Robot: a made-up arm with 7 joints. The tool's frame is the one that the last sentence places.
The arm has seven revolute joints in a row. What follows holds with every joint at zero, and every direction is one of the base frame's.
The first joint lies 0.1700 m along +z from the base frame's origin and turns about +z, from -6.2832 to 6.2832 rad.
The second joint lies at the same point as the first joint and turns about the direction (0, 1, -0.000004), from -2.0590 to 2.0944 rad.
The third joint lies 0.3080 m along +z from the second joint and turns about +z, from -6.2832 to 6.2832 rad.
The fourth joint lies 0.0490 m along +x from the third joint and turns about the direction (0, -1, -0.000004), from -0.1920 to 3.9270 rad.
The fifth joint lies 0.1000 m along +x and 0.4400 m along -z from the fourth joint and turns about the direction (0, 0.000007, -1), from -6.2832 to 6.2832 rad.
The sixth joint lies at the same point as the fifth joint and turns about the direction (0, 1, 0.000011), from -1.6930 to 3.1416 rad.
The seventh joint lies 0.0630 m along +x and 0.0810 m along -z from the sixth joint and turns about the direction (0, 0.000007, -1), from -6.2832 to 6.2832 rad.
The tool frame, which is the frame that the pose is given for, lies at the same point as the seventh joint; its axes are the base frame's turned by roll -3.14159, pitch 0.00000 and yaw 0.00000 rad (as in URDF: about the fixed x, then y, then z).
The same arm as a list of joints. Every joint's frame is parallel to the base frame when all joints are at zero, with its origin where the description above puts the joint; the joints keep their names.
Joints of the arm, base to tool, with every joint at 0 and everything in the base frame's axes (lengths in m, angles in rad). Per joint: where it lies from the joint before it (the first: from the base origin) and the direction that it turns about. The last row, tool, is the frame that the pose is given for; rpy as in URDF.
joint 1: axis 0 0 1 xyz 0 0 0.17
joint 2: axis 0 1 0 xyz 0 0 0
joint 3: axis 0 0 1 xyz 0 0 0.308
joint 4: axis 0 -1 0 xyz 0.049 0 0
joint 5: axis 0 0 -1 xyz 0.1 0 -0.44
joint 6: axis 0 1 0 xyz 0 0 0
joint 7: axis 0 0 -1 xyz 0.063 0 -0.081
tool: xyz 0 0 0 rpy -3.1416 0 0
Joint limits (rad, base to tool): -6.2832..6.2832 -2.059..2.0944 -6.2832..6.2832 -0.192..3.927 -6.2832..6.2832 -1.693..3.1416 -6.2832..6.2832

